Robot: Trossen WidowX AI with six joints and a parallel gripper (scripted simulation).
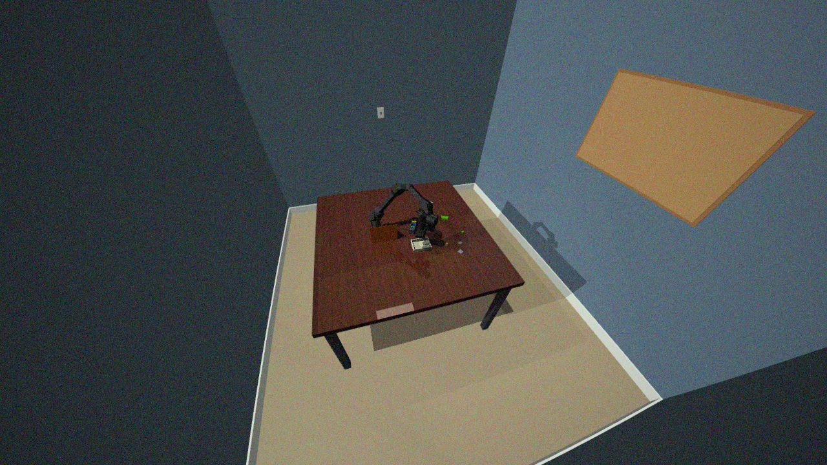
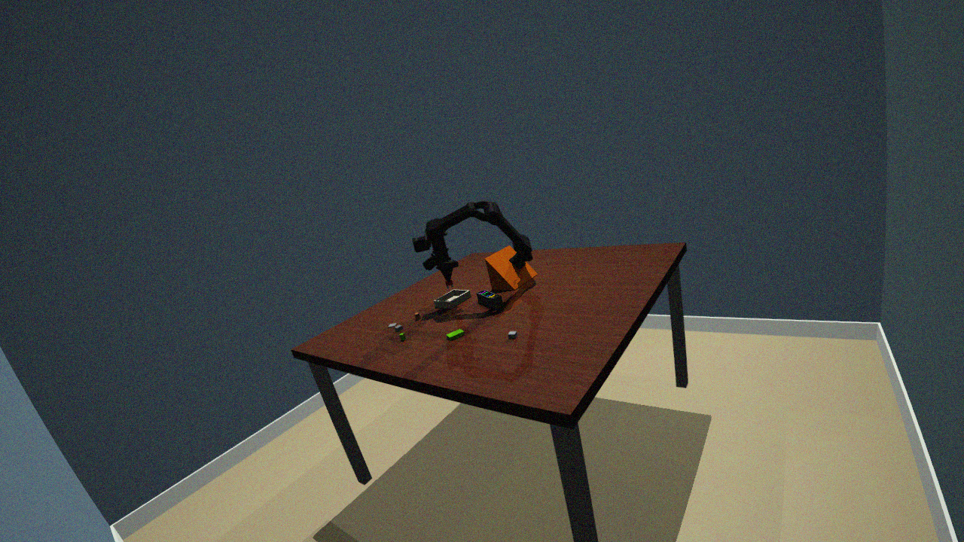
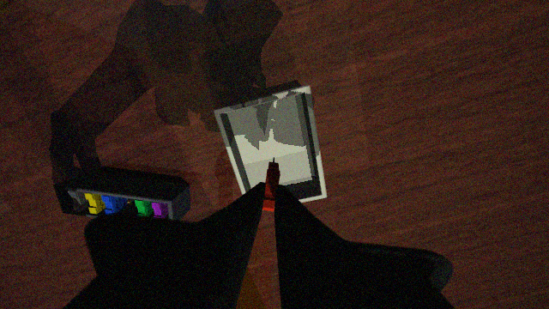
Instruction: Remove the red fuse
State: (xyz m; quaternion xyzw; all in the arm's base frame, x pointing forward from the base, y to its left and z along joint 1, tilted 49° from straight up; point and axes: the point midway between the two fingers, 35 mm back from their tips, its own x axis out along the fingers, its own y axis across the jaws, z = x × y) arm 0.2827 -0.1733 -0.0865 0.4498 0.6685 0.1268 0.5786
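Right now my gripper tip is 9 cm above the pale tray. Round my gripper tip: red fuse: 1 cm below.
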